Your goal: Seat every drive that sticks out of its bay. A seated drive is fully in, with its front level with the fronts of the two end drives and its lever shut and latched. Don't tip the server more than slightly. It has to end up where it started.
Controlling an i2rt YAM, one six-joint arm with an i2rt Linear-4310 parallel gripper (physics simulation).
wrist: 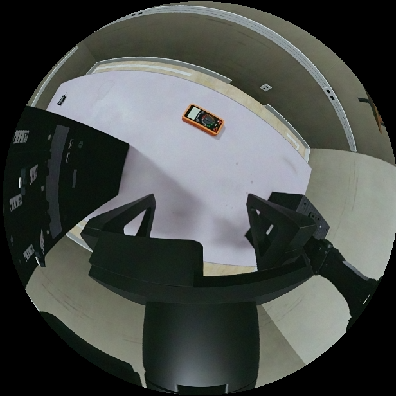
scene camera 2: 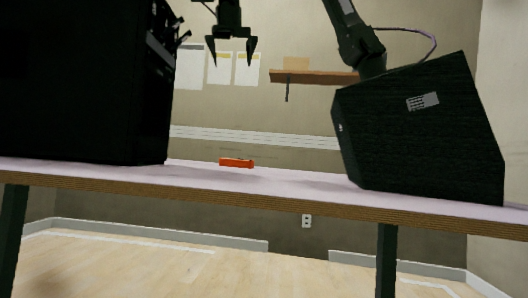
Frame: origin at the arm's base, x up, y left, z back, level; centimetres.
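Where they show: gripper, fingertip midpoint: [scene camera 2: 232, 67]; arm's base, link origin: [scene camera 2: 377, 89].
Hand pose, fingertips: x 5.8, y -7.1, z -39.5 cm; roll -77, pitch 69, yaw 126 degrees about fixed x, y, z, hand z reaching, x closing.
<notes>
Each offset is from my fingertips to the centre of the thing. "spot": to the spot under its first point. Level surfaces: height alone.
The server [scene camera 2: 75, 90] [wrist: 100, 160] is a large black case standing on the table at the left of both views. Near the top of its front in the scene view, levers @(dy -0.1, dx +6.5, dz -16.1 cm) [scene camera 2: 184, 36] stand out at an angle, beside a grey strip @(spot: dy +4.1, dx +1.1, dz -19.4 cm) [scene camera 2: 160, 49]. In the wrist view the front is dark and seen edge-on, with a lever [wrist: 41, 252] standing out at the lower left; which drives stick out, and how far, I cannot tell. My gripper [scene camera 2: 232, 65] [wrist: 200, 198] is wide open and empty, above the table and apart from the server, to the right of its front in the scene view.
An orange multimeter @(dy -20.1, dx -29.1, dz +1.2 cm) [scene camera 2: 236, 163] [wrist: 203, 120] lies on the table @(dx -30.8 cm) [scene camera 2: 300, 181] [wrist: 155, 105]. A dark box [scene camera 2: 415, 140] [wrist: 300, 206] stands at the right, with an arm segment [scene camera 2: 362, 47] behind it. A small black object [wrist: 62, 99] lies at the table's far left. A wooden shelf [scene camera 2: 320, 77] is on the wall.
</notes>
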